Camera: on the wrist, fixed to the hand. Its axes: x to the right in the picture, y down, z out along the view.
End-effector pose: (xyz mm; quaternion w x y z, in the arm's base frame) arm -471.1 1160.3 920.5 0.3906 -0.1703 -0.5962 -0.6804
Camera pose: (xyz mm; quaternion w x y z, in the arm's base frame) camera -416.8 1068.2 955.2 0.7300 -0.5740 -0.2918 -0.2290
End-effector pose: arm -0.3 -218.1 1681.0 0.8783 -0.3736 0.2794 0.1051
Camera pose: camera -46.1 -240.9 1580.9 0.5467 -0.1008 0.4300 0.7114
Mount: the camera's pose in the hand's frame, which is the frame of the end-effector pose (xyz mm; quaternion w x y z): 19.9 61.9 -91.7 0.7127 -0.0379 -0.0303 0.6998
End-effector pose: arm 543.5 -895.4 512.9 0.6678 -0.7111 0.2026 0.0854
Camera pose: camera 522.9 -990.7 457.0 0.3954 -0.3877 0.6186 0.5574
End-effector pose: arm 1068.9 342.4 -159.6 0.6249 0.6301 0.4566 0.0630
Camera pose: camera 1051.5 434.6 -97.7 0.4390 0.7468 -0.1368 0.4804
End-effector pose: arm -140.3 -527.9 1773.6 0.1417 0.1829 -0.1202 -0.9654
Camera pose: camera -108.3 -608.4 1701.9 0.7799 0.0116 -0.1814 -0.5990
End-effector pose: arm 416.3 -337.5 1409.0 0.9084 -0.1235 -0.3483 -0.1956
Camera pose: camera 510.8 -320.7 1350.4 0.7691 -0.3721 -0.1819 0.4868
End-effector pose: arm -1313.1 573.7 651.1 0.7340 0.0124 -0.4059 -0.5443
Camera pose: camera -1206.8 543.9 629.7 0.8922 -0.3195 -0.2996 0.1100
